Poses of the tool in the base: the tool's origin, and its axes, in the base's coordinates. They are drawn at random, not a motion.
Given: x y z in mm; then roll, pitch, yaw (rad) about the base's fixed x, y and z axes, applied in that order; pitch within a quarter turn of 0, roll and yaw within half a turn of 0.
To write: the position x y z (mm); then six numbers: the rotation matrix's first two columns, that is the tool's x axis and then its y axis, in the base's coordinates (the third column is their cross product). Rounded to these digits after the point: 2 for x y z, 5 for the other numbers.
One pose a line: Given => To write
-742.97, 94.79, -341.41, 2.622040, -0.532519, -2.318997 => -742.97, 94.79, -341.41, -0.58612, -0.63143, 0.50771, -0.46471, 0.77529, 0.42774
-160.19, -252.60, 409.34, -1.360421, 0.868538, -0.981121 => -160.19, -252.60, 409.34, 0.35920, -0.53686, -0.76339, -0.24159, 0.73660, -0.63170
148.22, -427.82, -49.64, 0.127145, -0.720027, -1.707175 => 148.22, -427.82, -49.64, -0.10221, -0.74481, 0.65940, 0.99409, -0.05202, 0.09533
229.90, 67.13, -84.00, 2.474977, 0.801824, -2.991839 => 229.90, 67.13, -84.00, -0.68761, -0.10375, -0.71863, -0.55663, 0.71083, 0.42998
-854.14, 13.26, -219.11, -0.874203, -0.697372, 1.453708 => -854.14, 13.26, -219.11, 0.08955, 0.76128, 0.64221, -0.57967, 0.56417, -0.58796
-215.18, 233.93, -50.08, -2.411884, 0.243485, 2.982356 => -215.18, 233.93, -50.08, -0.95823, 0.15389, -0.24109, 0.27688, 0.71045, -0.64699
